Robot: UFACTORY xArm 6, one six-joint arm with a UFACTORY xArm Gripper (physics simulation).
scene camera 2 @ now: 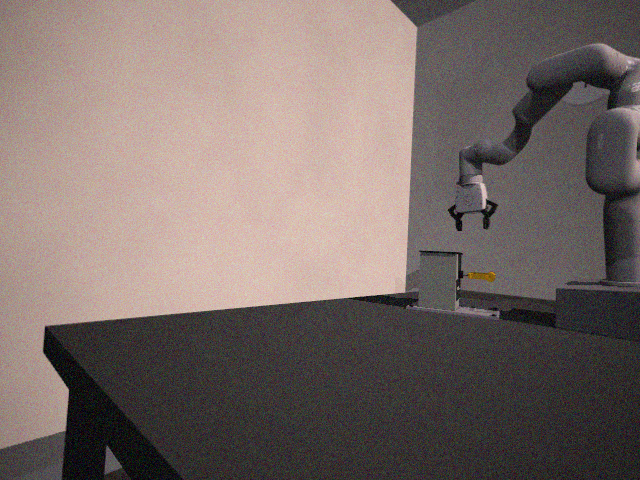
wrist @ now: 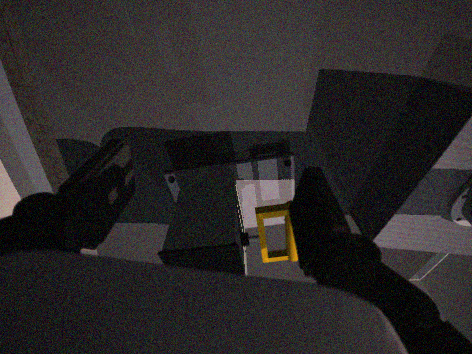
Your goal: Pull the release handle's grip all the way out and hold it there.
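The release handle's yellow grip (scene camera 2: 481, 276) (wrist: 263, 240) sticks out sideways from the upright grey-green housing (scene camera 2: 438, 280) (wrist: 205, 215), joined to it by a short thin dark rod. In the wrist view the grip is a rectangular loop, partly covered by the right finger. My gripper (scene camera 2: 472, 225) (wrist: 215, 177) is open and empty, pointing down, with its fingertips above the housing's top and the grip. It touches neither. How far the rod is drawn out of the housing I cannot tell.
The housing stands on a pale base plate (scene camera 2: 485, 312) near the far edge of the dark table (scene camera 2: 310, 392). The robot's grey pedestal (scene camera 2: 594, 310) stands to the right in the scene view. A large pale wall (scene camera 2: 206, 155) rises behind the table on the left.
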